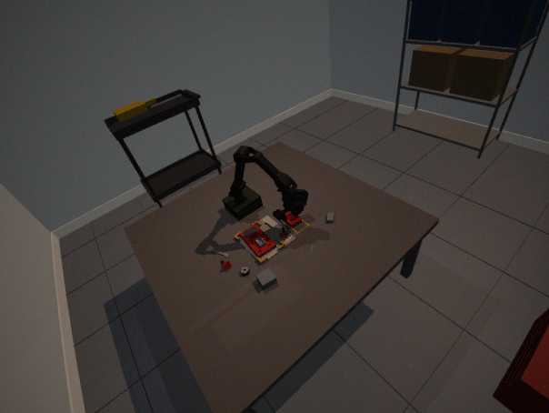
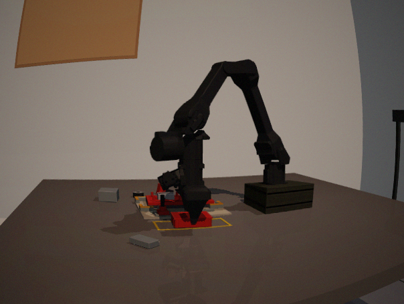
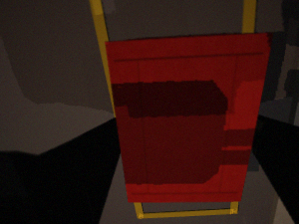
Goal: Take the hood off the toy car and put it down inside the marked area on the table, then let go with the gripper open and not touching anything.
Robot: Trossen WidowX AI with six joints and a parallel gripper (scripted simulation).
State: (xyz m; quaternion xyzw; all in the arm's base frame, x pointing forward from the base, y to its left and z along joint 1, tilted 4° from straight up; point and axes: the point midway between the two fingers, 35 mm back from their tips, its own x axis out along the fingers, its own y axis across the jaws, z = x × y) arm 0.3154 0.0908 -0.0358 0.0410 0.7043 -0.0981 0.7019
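Now: gripper tip 1 cm below the hood. The rest, counted from my gripper tip: dark wheel: 4 cm ahead, 39 cm to the right; white bone-shaped piece: 16 cm behind, 40 cm to the right, 1 cm below; grey block: 16 cm ahead, 35 cm to the right, 1 cm above.
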